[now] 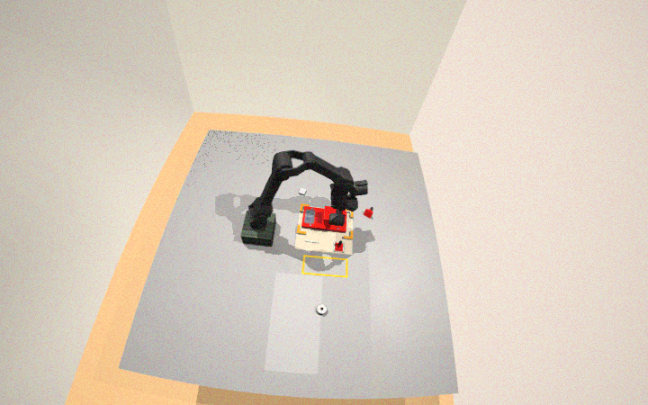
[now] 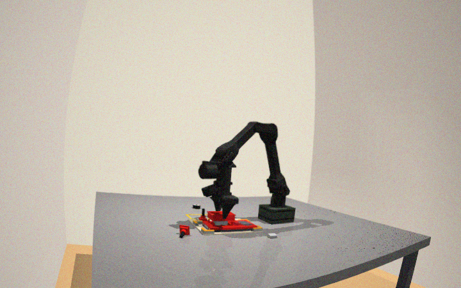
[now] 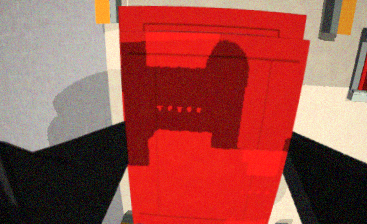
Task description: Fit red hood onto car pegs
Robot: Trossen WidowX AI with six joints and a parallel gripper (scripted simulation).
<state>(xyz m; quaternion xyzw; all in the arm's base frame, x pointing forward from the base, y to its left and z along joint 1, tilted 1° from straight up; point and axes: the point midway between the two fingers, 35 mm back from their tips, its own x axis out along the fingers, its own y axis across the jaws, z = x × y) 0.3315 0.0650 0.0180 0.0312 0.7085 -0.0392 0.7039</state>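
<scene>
The grey engine block is 30 mm below my gripper tip. Round my gripper tip: cream jig (50 mm below, 30 mm to the right, 30 mm behind); red hood (10 mm above).
</scene>
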